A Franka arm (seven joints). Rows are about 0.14 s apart.
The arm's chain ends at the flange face. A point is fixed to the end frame.
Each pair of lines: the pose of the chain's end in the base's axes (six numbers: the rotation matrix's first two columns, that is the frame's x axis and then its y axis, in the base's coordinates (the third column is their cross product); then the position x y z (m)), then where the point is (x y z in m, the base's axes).
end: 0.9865 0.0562 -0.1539 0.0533 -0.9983 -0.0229 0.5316 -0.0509 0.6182
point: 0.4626 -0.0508 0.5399
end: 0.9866 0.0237 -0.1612 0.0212 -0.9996 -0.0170 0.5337 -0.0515 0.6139
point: 0.4642 -0.0497 0.5361
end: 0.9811 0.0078 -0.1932 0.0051 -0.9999 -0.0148 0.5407 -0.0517 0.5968
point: 0.4687 -0.0489 0.5213
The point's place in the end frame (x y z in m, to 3 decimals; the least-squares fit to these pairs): -0.056 -0.002 0.088
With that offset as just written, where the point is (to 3 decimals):
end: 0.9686 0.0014 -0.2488 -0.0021 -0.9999 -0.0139 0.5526 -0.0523 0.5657
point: 0.476 -0.049 0.494
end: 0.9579 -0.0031 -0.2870 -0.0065 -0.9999 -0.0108 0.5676 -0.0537 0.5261
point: 0.489 -0.050 0.458
